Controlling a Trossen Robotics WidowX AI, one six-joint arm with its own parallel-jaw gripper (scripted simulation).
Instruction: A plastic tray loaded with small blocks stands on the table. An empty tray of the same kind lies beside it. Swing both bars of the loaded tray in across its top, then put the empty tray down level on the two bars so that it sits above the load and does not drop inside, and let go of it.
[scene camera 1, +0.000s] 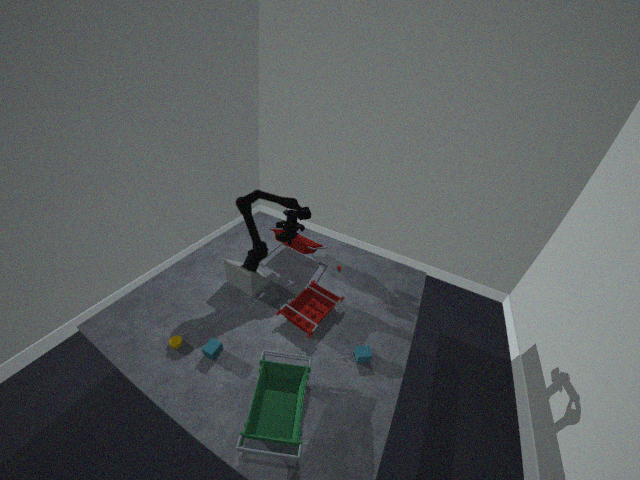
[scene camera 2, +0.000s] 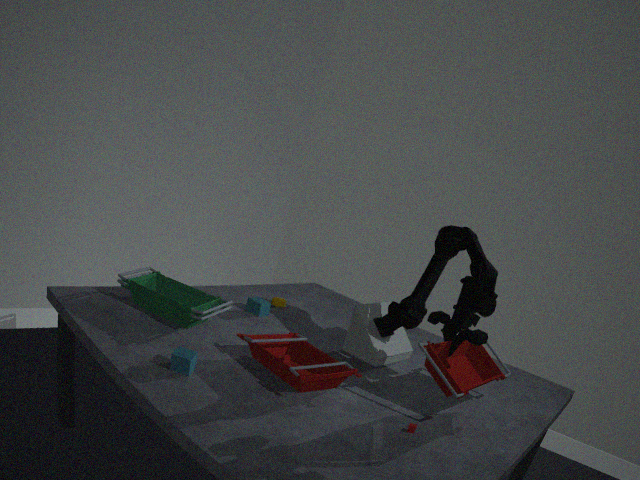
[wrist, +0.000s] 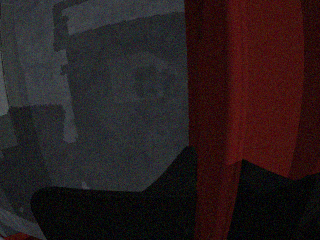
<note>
I see my gripper (scene camera 2: 447, 355) and a red tray (scene camera 2: 470, 366).
The red tray shows as well in the wrist view (wrist: 246, 73). My gripper is seen too in the wrist view (wrist: 199, 154).
</note>
